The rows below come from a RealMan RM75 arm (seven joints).
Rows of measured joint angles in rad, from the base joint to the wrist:
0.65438 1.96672 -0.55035 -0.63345 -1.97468 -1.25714 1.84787
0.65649 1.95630 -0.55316 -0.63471 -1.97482 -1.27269 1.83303
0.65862 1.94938 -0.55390 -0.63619 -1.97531 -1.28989 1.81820
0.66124 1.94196 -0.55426 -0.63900 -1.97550 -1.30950 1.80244
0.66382 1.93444 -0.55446 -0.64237 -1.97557 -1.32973 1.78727
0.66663 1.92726 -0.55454 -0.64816 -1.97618 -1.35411 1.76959
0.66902 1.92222 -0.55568 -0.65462 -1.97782 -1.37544 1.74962
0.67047 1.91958 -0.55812 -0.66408 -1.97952 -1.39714 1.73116
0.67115 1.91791 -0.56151 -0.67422 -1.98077 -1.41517 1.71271
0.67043 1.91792 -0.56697 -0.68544 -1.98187 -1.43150 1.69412
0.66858 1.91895 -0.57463 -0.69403 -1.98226 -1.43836 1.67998
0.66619 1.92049 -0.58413 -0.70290 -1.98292 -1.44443 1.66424
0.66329 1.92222 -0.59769 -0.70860 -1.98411 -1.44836 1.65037
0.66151 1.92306 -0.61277 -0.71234 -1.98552 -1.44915 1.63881
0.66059 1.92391 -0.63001 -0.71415 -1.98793 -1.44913 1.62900
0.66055 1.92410 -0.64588 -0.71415 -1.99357 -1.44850 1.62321
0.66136 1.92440 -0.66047 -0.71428 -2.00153 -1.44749 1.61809
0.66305 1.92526 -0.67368 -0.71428 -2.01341 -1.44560 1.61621
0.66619 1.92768 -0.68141 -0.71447 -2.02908 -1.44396 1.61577
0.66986 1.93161 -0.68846 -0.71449 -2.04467 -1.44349 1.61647
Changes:
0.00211 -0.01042 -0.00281 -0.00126 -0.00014 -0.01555 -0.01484
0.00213 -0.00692 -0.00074 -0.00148 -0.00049 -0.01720 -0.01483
0.00262 -0.00742 -0.00036 -0.00281 -0.00019 -0.01961 -0.01576
0.00258 -0.00752 -0.00020 -0.00337 -0.00007 -0.02023 -0.01517
0.00281 -0.00718 -0.00008 -0.00579 -0.00061 -0.02438 -0.01768
0.00239 -0.00504 -0.00114 -0.00646 -0.00164 -0.02133 -0.01997
0.00145 -0.00264 -0.00244 -0.00946 -0.00170 -0.02170 -0.01846
0.00068 -0.00167 -0.00339 -0.01014 -0.00125 -0.01803 -0.01845
-0.00072 0.00001 -0.00546 -0.01122 -0.00110 -0.01633 -0.01859
-0.00185 0.00103 -0.00766 -0.00859 -0.00039 -0.00686 -0.01414
-0.00239 0.00154 -0.00950 -0.00887 -0.00066 -0.00607 -0.01574
-0.00290 0.00173 -0.01356 -0.00570 -0.00119 -0.00393 -0.01387
-0.00178 0.00084 -0.01508 -0.00374 -0.00141 -0.00079 -0.01156
-0.00092 0.00085 -0.01724 -0.00181 -0.00241 0.00002 -0.00981
-0.00004 0.00019 -0.01587 0.00000 -0.00564 0.00063 -0.00579
0.00081 0.00030 -0.01459 -0.00013 -0.00796 0.00101 -0.00512
0.00169 0.00086 -0.01321 0.00000 -0.01188 0.00189 -0.00188
0.00314 0.00242 -0.00773 -0.00019 -0.01567 0.00164 -0.00044
0.00367 0.00393 -0.00705 -0.00002 -0.01559 0.00047 0.00070

